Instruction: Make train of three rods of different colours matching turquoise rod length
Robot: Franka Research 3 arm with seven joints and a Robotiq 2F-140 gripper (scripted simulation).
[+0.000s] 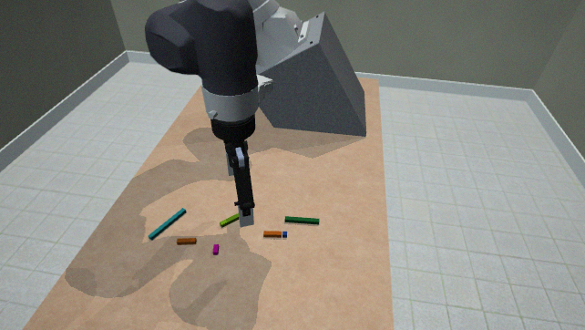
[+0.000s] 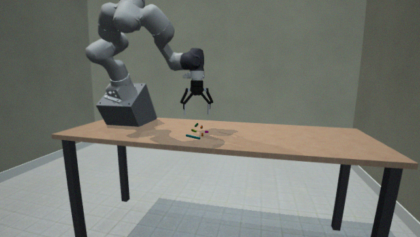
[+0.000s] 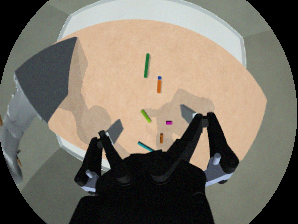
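Right now the lime rod is 100 mm below my hand, 30 mm to the right of it and 10 mm behind it. The rest, counted from my hand: blue rod (100 mm to the left, 100 mm below); then green rod (120 mm to the left, 100 mm below, 50 mm behind); then magenta rod (100 mm below, 80 mm ahead, 30 mm to the right).
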